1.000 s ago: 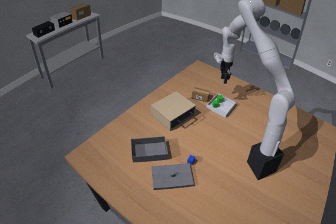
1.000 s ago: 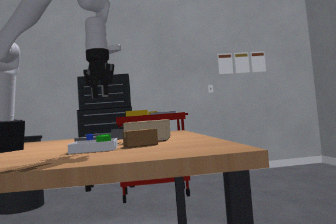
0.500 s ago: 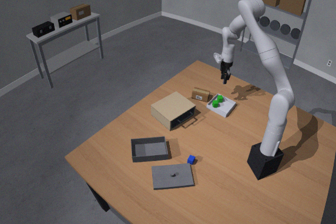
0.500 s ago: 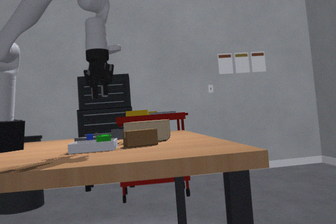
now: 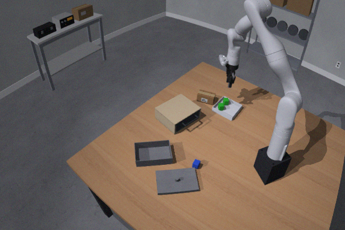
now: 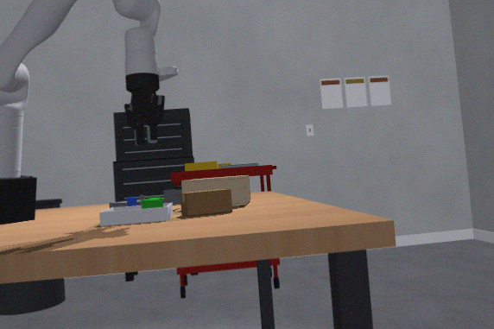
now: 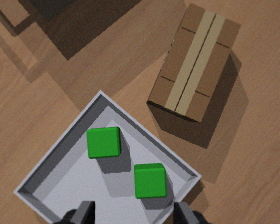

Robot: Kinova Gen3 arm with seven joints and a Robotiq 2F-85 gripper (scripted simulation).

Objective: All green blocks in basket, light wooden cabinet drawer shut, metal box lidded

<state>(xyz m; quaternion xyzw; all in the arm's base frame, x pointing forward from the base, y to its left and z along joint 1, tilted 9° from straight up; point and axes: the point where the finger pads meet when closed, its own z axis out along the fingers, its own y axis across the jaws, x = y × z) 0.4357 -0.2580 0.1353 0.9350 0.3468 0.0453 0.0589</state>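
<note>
The grey lid lies 11 cm behind my hand, 62 cm to the left of it and 17 cm below it. Also, from my hand: cardboard box 13 cm ahead, 3 cm to the left, 15 cm below; drawer 14 cm ahead, 28 cm to the left, 15 cm below; white basket 3 cm behind, 1 cm to the left, 18 cm below.
</note>
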